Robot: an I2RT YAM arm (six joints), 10 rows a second.
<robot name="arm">
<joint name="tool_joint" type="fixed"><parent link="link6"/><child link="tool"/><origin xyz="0 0 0" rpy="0 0 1.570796"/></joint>
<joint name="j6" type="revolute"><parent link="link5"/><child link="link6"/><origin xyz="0.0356 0 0.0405" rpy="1.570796 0 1.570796"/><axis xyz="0 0 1"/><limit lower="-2.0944" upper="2.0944"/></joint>
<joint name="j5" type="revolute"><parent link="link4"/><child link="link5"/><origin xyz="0.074 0.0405 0.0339" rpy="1.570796 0 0"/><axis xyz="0 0 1"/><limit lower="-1.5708" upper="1.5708"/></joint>
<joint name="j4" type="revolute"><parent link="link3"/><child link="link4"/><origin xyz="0.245 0.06 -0.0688"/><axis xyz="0 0 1"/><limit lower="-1.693" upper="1.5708"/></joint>
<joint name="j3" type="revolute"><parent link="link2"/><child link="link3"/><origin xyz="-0.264 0 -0.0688" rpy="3.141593 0 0"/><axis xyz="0 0 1"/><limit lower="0" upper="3.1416"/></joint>
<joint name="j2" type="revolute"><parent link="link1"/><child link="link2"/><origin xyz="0.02 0.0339 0.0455" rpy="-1.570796 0 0"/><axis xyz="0 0 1"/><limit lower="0" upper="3.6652"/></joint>
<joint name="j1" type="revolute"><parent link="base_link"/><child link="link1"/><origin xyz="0 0 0.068"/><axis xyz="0 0 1"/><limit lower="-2.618" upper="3.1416"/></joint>
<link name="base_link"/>
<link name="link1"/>
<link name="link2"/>
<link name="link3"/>
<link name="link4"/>
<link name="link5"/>
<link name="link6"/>
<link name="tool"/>
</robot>
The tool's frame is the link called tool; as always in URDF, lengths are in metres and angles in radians.
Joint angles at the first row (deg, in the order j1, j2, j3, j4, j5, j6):
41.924, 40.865, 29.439, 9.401, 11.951, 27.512
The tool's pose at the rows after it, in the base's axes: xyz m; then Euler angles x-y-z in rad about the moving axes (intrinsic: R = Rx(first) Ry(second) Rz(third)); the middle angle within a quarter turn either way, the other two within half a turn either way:
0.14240 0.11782 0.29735 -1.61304 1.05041 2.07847
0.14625 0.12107 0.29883 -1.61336 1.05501 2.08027
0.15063 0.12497 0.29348 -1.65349 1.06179 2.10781
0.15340 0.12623 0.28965 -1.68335 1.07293 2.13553
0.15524 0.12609 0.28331 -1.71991 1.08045 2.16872
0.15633 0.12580 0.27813 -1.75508 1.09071 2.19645
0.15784 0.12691 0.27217 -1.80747 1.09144 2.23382
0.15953 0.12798 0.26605 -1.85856 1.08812 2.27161
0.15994 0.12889 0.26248 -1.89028 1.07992 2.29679
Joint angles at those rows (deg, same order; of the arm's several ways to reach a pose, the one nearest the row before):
41.923, 42.007, 30.407, 10.369, 12.126, 27.246
41.925, 43.589, 31.110, 11.248, 12.392, 27.333
42.012, 45.433, 30.852, 12.215, 12.921, 27.159
41.838, 46.403, 30.586, 12.656, 13.445, 27.421
41.487, 46.932, 29.708, 13.096, 13.623, 27.683
41.310, 47.283, 29.006, 13.270, 14.150, 27.687
41.309, 48.074, 28.480, 13.184, 14.414, 27.511
41.221, 48.951, 27.950, 13.184, 14.413, 27.421
41.307, 49.394, 27.686, 12.922, 14.239, 27.509

